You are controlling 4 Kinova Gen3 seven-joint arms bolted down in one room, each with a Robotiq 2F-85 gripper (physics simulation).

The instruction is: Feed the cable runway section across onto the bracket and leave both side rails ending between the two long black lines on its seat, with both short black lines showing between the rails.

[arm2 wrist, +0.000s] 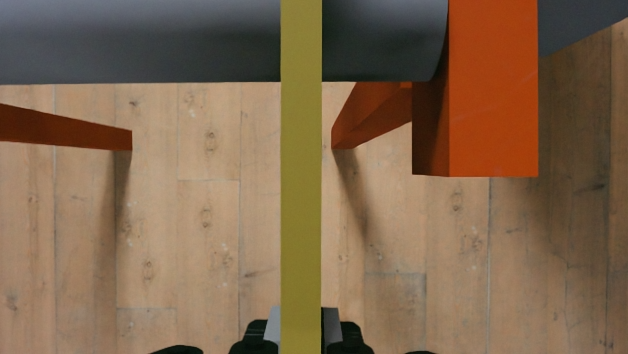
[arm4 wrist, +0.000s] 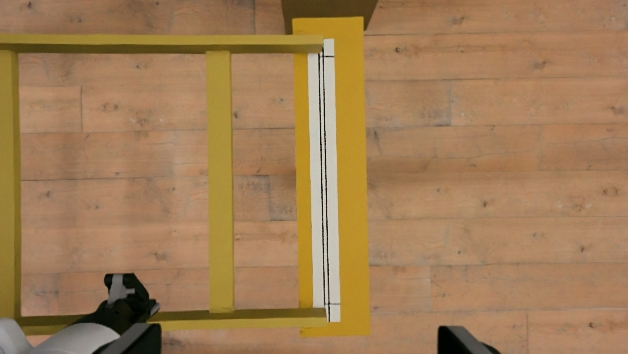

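Note:
The yellow-green runway section (arm4 wrist: 220, 180) lies across the bracket (arm4 wrist: 352, 175), its two side rails reaching onto the white seat (arm4 wrist: 333, 175). Both rail ends appear at the pair of long black lines, seemingly between them; whether the rails rest on the seat I cannot tell. Both short black lines show between the rails. Arm2's gripper (arm2 wrist: 301, 330) is shut on a runway rail (arm2 wrist: 301, 175). Arm4's gripper (arm4 wrist: 300, 340) is open, below the bracket's near end in its view. Another gripper (arm4 wrist: 136, 297), seemingly arm3's, is at the lower rail; its grip is unclear. Arm1's gripper does not show.
In the arm2 wrist view a dark grey roller (arm2 wrist: 150, 45) crosses under the rail, beside an orange post (arm2 wrist: 492, 100). Orange legs (arm2 wrist: 65, 127) reach out below it. A brown post (arm4 wrist: 330, 10) stands at the bracket's far end in the arm4 wrist view.

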